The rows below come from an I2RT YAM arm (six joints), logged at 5 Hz.
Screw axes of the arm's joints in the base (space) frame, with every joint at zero. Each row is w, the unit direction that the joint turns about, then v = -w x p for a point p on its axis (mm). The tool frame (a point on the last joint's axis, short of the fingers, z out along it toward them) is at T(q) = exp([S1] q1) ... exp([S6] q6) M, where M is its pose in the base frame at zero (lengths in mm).
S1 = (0, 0, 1, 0.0, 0.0, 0.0)
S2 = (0, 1, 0, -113.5, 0.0, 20.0)
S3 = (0, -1, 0, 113.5, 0.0, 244.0)
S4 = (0, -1, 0, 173.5, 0.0, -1.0)
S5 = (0, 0, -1, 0.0, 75.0, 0.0)
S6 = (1, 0, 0, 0.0, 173.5, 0.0)
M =
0 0 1 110.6
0 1 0 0.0
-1 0 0 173.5
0 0 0 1
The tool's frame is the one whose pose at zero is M.
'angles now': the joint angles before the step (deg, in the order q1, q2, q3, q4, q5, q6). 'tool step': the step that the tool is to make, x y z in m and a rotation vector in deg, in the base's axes. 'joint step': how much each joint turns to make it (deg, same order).
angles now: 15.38 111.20 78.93 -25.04 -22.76 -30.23
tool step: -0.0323 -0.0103 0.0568 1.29 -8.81 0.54
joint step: -0.17 -12.38 -4.67 0.62 0.44 -1.31
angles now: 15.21 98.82 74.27 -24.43 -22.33 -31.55
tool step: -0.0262 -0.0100 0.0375 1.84 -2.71 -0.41
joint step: -0.54 -7.92 -1.05 -3.52 -0.88 0.69
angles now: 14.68 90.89 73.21 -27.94 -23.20 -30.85
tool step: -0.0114 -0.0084 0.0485 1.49 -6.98 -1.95
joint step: -0.79 -4.85 4.03 -1.51 1.05 0.62
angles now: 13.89 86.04 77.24 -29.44 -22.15 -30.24
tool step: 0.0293 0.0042 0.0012 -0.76 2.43 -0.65
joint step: -0.44 7.12 8.18 -3.60 0.27 0.01
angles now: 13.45 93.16 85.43 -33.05 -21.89 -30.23
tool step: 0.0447 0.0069 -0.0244 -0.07 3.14 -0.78
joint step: -0.53 10.43 7.34 0.28 -0.25 0.70
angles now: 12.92 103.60 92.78 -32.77 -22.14 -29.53
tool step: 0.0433 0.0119 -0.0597 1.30 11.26 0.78
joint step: 0.00 13.73 7.79 -3.90 -3.35 2.10
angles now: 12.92 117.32 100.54 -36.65 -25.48 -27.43
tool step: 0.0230 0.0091 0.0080 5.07 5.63 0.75
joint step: 0.09 7.49 13.71 -8.94 -5.45 3.44
